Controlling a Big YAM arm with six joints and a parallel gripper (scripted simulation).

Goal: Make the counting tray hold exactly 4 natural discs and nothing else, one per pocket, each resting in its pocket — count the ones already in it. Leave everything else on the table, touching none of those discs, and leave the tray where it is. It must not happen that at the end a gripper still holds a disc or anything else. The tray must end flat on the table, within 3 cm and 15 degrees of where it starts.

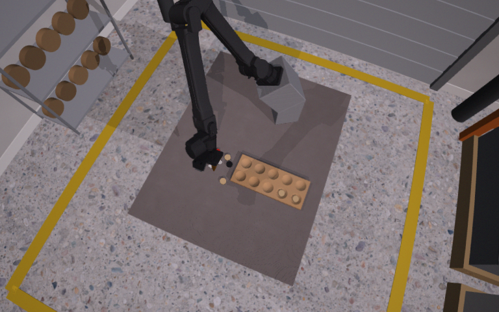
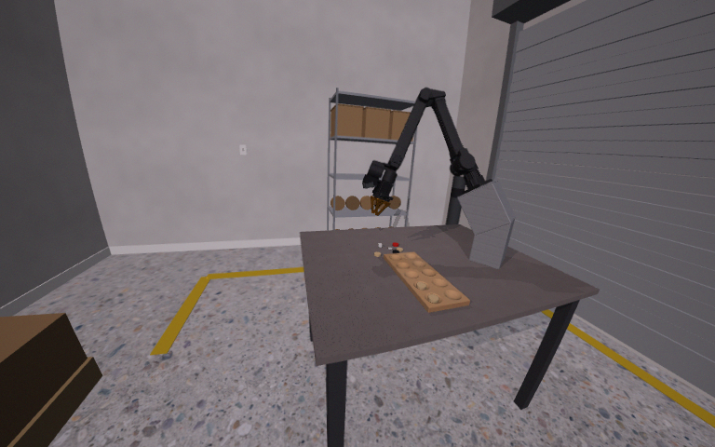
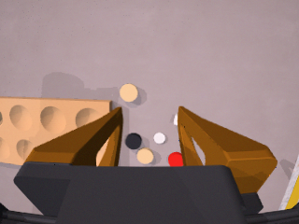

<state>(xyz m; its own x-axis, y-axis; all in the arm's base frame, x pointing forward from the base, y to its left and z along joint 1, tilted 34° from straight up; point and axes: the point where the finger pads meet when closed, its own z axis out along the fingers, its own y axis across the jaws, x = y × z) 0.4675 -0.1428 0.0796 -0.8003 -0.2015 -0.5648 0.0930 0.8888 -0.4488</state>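
My gripper is now 100 mm past the black piece, 50 mm to the right of it and 190 mm above it. The rest, counted from my hand: red piece 150 mm behind, 30 mm to the right, 190 mm below; white cube 60 mm behind, 40 mm to the right, 180 mm below; white disc 100 mm behind, 190 mm below.
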